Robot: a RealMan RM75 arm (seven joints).
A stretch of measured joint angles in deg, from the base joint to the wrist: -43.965, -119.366, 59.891, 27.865, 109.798, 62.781, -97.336; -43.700, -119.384, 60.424, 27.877, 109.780, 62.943, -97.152; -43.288, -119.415, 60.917, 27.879, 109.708, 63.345, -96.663; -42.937, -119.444, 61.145, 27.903, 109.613, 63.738, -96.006; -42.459, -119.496, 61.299, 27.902, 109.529, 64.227, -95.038; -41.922, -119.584, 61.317, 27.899, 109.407, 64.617, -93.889; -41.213, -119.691, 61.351, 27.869, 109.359, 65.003, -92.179; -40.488, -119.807, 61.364, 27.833, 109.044, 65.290, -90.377; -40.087, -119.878, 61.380, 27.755, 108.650, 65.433, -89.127; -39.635, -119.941, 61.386, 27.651, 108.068, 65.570, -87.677; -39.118, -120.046, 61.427, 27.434, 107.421, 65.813, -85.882; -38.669, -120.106, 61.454, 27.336, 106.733, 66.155, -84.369; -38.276, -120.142, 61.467, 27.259, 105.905, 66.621, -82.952
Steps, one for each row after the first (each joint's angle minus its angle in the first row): 0.265, -0.018, 0.533, 0.012, -0.018, 0.162, 0.184; 0.677, -0.049, 1.026, 0.014, -0.090, 0.564, 0.673; 1.028, -0.078, 1.254, 0.038, -0.185, 0.957, 1.330; 1.506, -0.130, 1.408, 0.037, -0.269, 1.446, 2.298; 2.043, -0.218, 1.426, 0.034, -0.391, 1.836, 3.447; 2.752, -0.325, 1.460, 0.004, -0.439, 2.222, 5.157; 3.477, -0.441, 1.473, -0.032, -0.754, 2.509, 6.959; 3.878, -0.512, 1.489, -0.110, -1.148, 2.652, 8.209; 4.330, -0.575, 1.495, -0.214, -1.730, 2.789, 9.659; 4.847, -0.680, 1.536, -0.431, -2.377, 3.032, 11.454; 5.296, -0.740, 1.563, -0.529, -3.065, 3.374, 12.967; 5.689, -0.776, 1.576, -0.606, -3.893, 3.840, 14.384
